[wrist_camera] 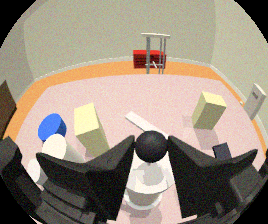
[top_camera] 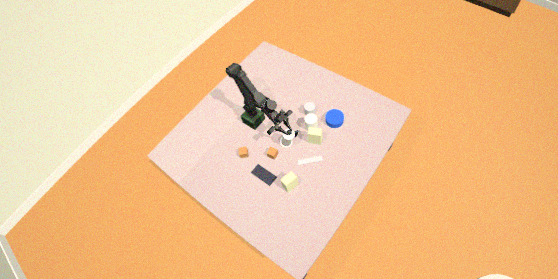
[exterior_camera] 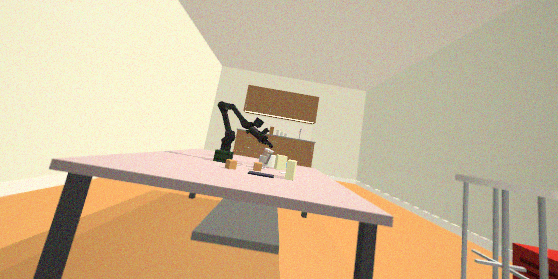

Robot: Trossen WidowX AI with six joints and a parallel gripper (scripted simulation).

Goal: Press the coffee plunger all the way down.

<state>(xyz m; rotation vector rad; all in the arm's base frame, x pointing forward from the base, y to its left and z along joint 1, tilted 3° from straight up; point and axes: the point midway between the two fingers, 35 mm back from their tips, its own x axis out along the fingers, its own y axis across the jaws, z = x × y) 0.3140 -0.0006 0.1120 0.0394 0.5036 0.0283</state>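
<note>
The coffee press is 30 mm behind my gripper tip, 10 mm to the left of it and 90 mm below it. Also, from my gripper tip: white bar (150 mm ahead, 170 mm below); dark flat card (10 mm behind, 250 mm to the right, 170 mm below); blue disc (80 mm ahead, 320 mm to the left, 150 mm below).
</note>
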